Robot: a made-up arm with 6 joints.
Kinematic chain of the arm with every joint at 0, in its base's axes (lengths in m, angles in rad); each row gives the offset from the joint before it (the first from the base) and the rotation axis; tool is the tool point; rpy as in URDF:
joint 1: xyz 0 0 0.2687 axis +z
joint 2: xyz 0 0 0 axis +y
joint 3: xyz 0.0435 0 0.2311 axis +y
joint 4: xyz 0.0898 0 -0.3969 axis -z
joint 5: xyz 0 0 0 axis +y
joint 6: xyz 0.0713 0 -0.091 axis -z
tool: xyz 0 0 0 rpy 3.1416 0 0
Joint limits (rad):
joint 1: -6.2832..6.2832
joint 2: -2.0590..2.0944
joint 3: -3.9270..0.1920
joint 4: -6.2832..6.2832
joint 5: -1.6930..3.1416
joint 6: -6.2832..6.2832
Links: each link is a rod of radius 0.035 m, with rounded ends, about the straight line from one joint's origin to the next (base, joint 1, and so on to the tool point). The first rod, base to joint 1, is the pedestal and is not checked.
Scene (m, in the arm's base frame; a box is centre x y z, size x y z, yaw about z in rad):
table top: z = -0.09
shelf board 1: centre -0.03 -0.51 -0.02 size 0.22 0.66 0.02 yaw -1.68
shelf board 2: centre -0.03 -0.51 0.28 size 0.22 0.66 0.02 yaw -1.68
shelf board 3: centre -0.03 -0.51 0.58 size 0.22 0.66 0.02 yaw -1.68
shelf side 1: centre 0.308 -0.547 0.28 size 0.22 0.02 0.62 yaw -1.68
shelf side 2: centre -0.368 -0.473 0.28 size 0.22 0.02 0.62 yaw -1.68
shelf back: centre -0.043 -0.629 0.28 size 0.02 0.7 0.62 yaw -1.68
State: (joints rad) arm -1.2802 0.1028 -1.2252 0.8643 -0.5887 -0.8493
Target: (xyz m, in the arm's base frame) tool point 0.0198 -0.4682 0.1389
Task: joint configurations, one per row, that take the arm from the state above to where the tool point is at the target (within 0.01 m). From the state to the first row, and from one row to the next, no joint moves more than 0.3 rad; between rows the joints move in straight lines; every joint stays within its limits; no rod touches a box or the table.
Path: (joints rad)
1: -1.1817 -0.1024 -1.0102 0.9279 -0.7840 -0.8493
2: -1.0833 -0.3075 -0.7953 0.9914 -0.9793 -0.8493
3: -0.9848 -0.5127 -0.5803 1.0550 -1.1746 -0.8493
4: -1.0365 -0.2157 -0.4303 1.0753 -1.0591 -0.8493
5: -1.0882 0.0812 -0.2803 1.0956 -0.9437 -0.8493
6: -1.2146 0.2425 -0.5682 1.0151 -0.7498 -0.8493
7: -1.3411 0.4038 -0.8561 0.9345 -0.5558 -0.8493

